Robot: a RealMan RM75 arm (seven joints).
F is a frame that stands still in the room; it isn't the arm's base.
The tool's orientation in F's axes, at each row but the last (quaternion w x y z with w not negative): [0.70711, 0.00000, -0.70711, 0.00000]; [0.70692, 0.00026, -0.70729, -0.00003]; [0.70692, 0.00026, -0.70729, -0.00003]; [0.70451, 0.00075, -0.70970, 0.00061]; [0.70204, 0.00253, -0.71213, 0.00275]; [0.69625, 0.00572, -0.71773, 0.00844]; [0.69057, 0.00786, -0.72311, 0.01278]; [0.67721, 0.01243, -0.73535, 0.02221]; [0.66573, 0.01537, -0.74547, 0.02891]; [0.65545, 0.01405, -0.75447, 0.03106]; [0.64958, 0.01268, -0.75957, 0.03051]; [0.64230, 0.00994, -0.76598, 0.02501]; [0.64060, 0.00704, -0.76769, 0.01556]
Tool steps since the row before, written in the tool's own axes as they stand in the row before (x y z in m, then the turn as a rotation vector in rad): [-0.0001, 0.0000, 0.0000, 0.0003, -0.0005, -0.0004]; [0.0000, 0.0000, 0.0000, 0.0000, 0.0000, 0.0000]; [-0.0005, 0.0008, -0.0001, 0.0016, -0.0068, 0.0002]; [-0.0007, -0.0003, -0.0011, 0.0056, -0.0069, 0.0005]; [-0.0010, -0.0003, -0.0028, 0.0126, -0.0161, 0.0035]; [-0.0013, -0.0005, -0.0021, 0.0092, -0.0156, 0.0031]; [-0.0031, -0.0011, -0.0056, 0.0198, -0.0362, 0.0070]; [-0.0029, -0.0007, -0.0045, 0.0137, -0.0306, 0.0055]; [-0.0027, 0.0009, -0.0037, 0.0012, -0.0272, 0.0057]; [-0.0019, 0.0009, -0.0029, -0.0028, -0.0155, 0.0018]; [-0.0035, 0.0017, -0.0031, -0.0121, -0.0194, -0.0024]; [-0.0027, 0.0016, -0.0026, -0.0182, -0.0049, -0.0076]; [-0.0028, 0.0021, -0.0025, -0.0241, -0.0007, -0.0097]
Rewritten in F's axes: [0.0000, 0.0000, -0.0001, 0.0004, -0.0005, 0.0003]; [0.0000, 0.0000, 0.0000, 0.0000, 0.0000, 0.0000]; [0.0001, 0.0008, -0.0005, -0.0002, -0.0068, 0.0016]; [0.0011, -0.0003, -0.0007, -0.0005, -0.0069, 0.0056]; [0.0028, -0.0003, -0.0010, -0.0036, -0.0161, 0.0126]; [0.0021, -0.0005, -0.0012, -0.0031, -0.0156, 0.0092]; [0.0058, -0.0010, -0.0028, -0.0069, -0.0363, 0.0197]; [0.0048, -0.0005, -0.0025, -0.0051, -0.0307, 0.0137]; [0.0039, 0.0011, -0.0023, -0.0041, -0.0275, 0.0012]; [0.0031, 0.0011, -0.0015, -0.0004, -0.0156, -0.0026]; [0.0035, 0.0018, -0.0030, 0.0054, -0.0195, -0.0110]; [0.0030, 0.0017, -0.0022, 0.0109, -0.0048, -0.0165]; [0.0029, 0.0022, -0.0023, 0.0139, -0.0006, -0.0220]
